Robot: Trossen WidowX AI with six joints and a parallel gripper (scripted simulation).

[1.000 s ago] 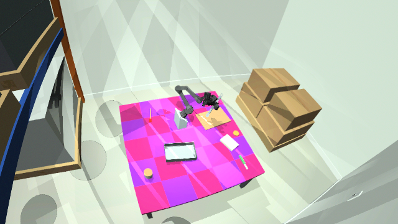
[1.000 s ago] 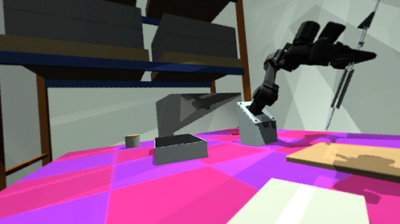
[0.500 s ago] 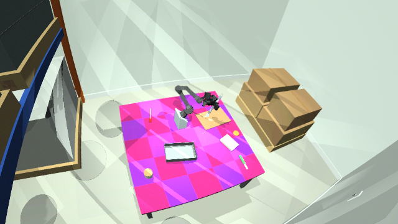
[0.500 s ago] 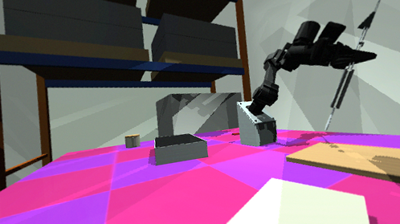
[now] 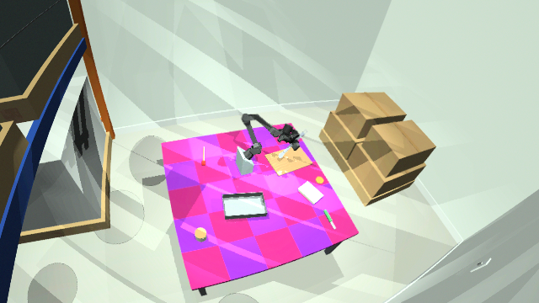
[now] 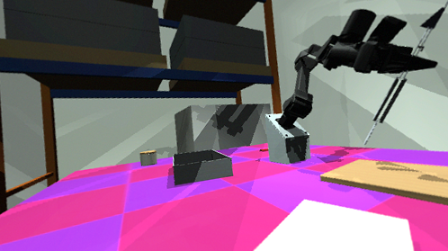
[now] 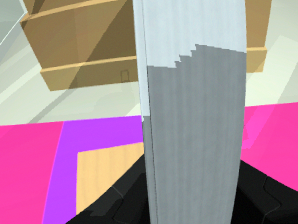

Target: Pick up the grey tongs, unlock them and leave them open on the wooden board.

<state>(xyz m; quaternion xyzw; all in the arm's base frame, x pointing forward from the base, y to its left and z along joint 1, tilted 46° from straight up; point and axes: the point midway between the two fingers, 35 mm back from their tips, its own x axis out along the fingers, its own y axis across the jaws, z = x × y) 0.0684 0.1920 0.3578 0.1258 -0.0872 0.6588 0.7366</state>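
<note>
My gripper tip is 20 mm past the wooden board, 20 mm to the left of it and 230 mm above it. From my gripper tip the other things lie so: white block 350 mm ahead, 50 mm to the right, 230 mm below; then roasting tin 250 mm ahead, 590 mm to the right, 210 mm below; then yellow disc 280 mm ahead, 110 mm to the left, 230 mm below.
</note>
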